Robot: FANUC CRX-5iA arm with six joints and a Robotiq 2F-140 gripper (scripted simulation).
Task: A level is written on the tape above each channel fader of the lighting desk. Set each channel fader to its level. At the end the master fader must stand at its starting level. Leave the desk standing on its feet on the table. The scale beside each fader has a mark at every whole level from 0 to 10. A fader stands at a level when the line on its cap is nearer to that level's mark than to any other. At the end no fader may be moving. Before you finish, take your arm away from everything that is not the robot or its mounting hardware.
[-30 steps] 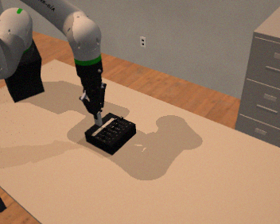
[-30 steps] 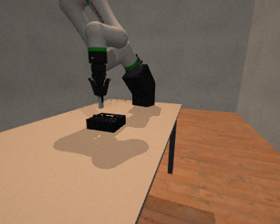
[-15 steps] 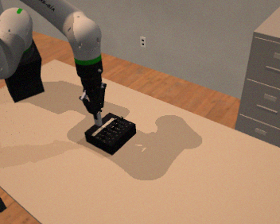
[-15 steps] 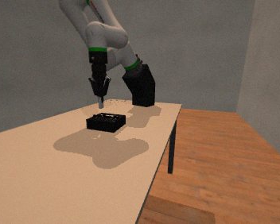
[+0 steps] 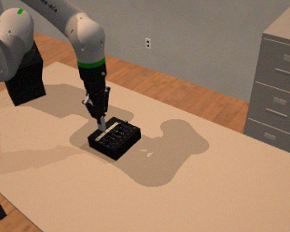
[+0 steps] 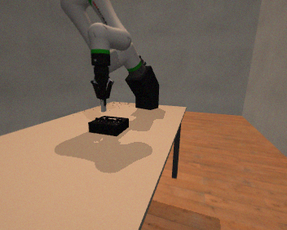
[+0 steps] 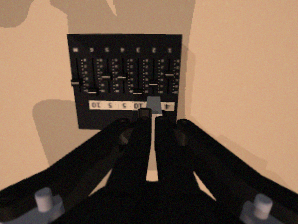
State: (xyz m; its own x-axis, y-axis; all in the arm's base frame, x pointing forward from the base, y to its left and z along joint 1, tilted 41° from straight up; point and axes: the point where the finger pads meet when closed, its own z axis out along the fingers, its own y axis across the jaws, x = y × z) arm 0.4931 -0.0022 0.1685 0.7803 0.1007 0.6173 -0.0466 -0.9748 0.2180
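My hand is 6 cm above the cap 2 and 2 cm short of it. Round my hand: cap 4: 6 cm below, 4 cm to the left, 4 cm ahead; channel 1 cap: 6 cm below, 4 cm ahead, 2 cm to the right; cap 3: 6 cm below, 2 cm to the left, 1 cm ahead.
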